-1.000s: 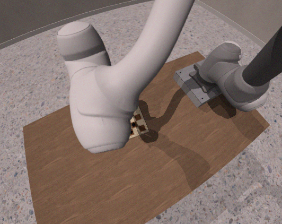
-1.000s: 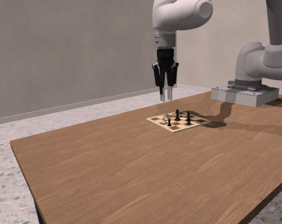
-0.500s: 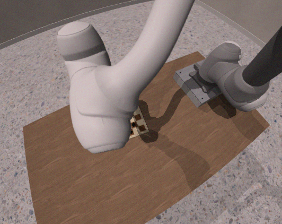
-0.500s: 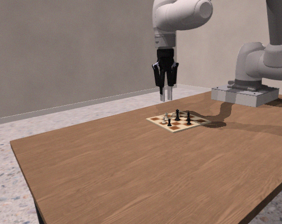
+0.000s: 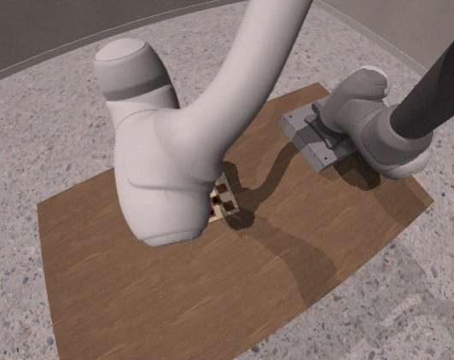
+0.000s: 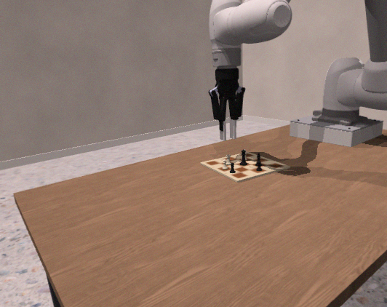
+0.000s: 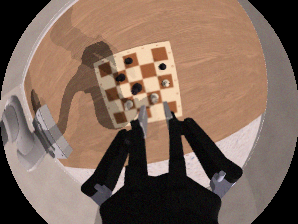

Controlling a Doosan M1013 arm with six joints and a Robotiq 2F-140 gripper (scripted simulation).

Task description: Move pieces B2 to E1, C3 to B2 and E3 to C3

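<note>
The tall black piece lies 3 cm behind my hand, 4 cm to the left of it and 10 cm below it. From my hand the other things lie so: chessboard (3 cm behind, 4 cm to the left, 12 cm below).
</note>
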